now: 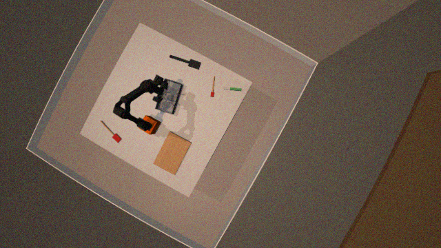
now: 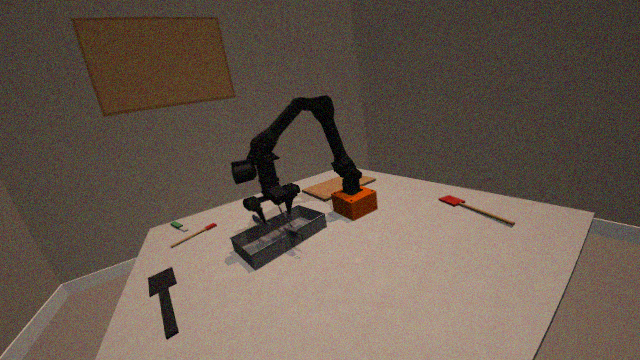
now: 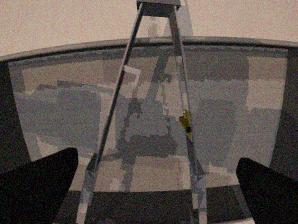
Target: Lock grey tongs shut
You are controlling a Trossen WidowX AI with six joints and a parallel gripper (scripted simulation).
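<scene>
Right now the roasting tin is 6 cm below my gripper tip and 2 cm to the right of it. From my gripper tip the other things lie so: wooden board (47 cm behind, 30 cm to the right, 8 cm below); red-tipped stick (35 cm to the right, 26 cm ahead, 8 cm below); black spatula (38 cm ahead, 9 cm below, 1 cm to the left).
</scene>
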